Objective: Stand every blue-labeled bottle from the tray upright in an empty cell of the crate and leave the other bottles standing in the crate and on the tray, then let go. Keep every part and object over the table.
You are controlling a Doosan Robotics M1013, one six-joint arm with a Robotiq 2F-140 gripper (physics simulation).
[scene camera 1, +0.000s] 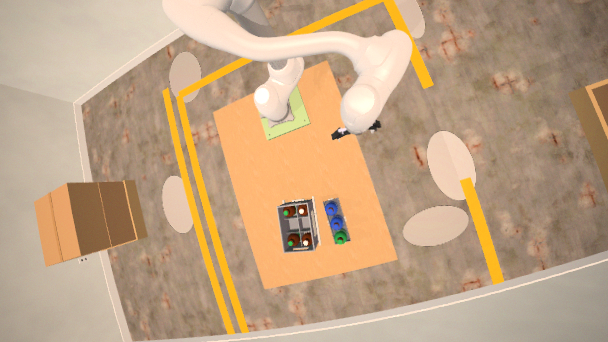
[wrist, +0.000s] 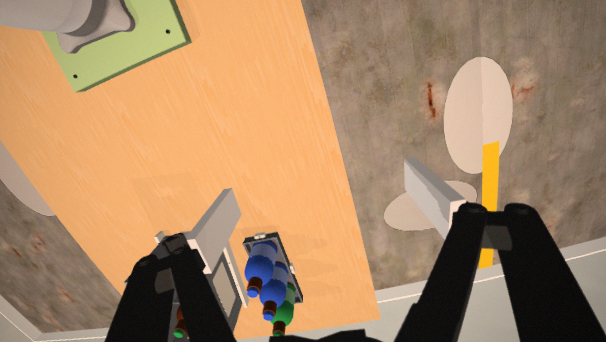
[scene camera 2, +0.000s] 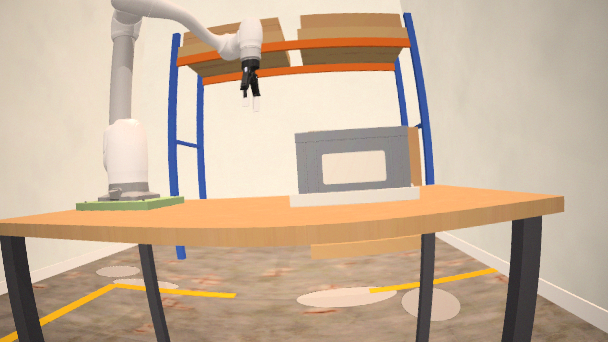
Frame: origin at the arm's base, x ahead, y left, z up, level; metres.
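Where they show: gripper, fingertip midpoint: (wrist: 317, 188) (scene camera 2: 251, 109); arm's base at its link origin: (scene camera 1: 279, 111) (scene camera 2: 129, 199).
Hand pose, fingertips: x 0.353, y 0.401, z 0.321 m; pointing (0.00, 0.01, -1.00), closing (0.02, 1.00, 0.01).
Things, the pixels of their top centre, and the offset from my fingertips. Level surfaces: height alone.
- tray at its top centre: (wrist: 274, 275) (scene camera 1: 336, 221) 0.427 m ahead, 0.209 m right, 0.321 m down
- green bottle at its top centre: (wrist: 277, 337) (scene camera 1: 340, 242) 0.512 m ahead, 0.203 m right, 0.187 m down
- grey crate at its top centre: (scene camera 2: 354, 132) (wrist: 179, 320) (scene camera 1: 295, 228) 0.389 m ahead, 0.430 m right, 0.172 m down
- table at its surface level: 0.347 m down
Two blue-labeled bottles (scene camera 1: 330, 208) (scene camera 1: 336, 223) (wrist: 260, 267) (wrist: 273, 292) stand in the tray (scene camera 1: 342, 212) (wrist: 283, 250). A green bottle (scene camera 1: 340, 237) (wrist: 283, 313) stands at the tray's other end. The grey crate (scene camera 1: 314, 225) (scene camera 2: 310, 165) (wrist: 227, 287) stands beside the tray. It holds two green-capped bottles (scene camera 1: 288, 212) (scene camera 1: 293, 241) and two white-capped bottles (scene camera 1: 302, 210) (scene camera 1: 306, 240) in its end cells; its two middle cells are empty. The gripper (scene camera 1: 357, 130) (scene camera 2: 251, 103) (wrist: 322, 200) is open and empty, pointing down high above the table, away from tray and crate.
The arm's base stands on a green plate (scene camera 1: 302, 120) (scene camera 2: 165, 201) (wrist: 150, 55) at the other end of the table (scene camera 1: 280, 165) (scene camera 2: 240, 215) (wrist: 225, 125). A blue and orange shelf rack (scene camera 2: 173, 125) stands behind the table. The left finger partly covers the crate in the wrist view.
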